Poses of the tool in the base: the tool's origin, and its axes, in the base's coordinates. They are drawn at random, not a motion.
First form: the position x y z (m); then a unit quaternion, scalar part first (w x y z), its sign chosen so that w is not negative.
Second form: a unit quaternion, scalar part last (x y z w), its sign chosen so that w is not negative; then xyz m. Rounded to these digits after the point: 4 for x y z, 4 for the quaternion.
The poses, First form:
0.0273 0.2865 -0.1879 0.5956 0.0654 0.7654 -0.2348
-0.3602 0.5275 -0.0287 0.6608 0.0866 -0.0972 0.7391
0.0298 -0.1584 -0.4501 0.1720 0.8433 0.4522 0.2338
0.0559 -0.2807 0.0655 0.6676 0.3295 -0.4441 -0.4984
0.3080 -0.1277 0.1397 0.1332 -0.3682 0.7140 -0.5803
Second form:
0.0654 0.7654 -0.2348 0.5956 0.0273 0.2865 -0.1879
0.0866 -0.0972 0.7391 0.6608 -0.3602 0.5275 -0.0287
0.8433 0.4522 0.2338 0.1720 0.0298 -0.1584 -0.4501
0.3295 -0.4441 -0.4984 0.6676 0.0559 -0.2807 0.0655
-0.3682 0.7140 -0.5803 0.1332 0.3080 -0.1277 0.1397

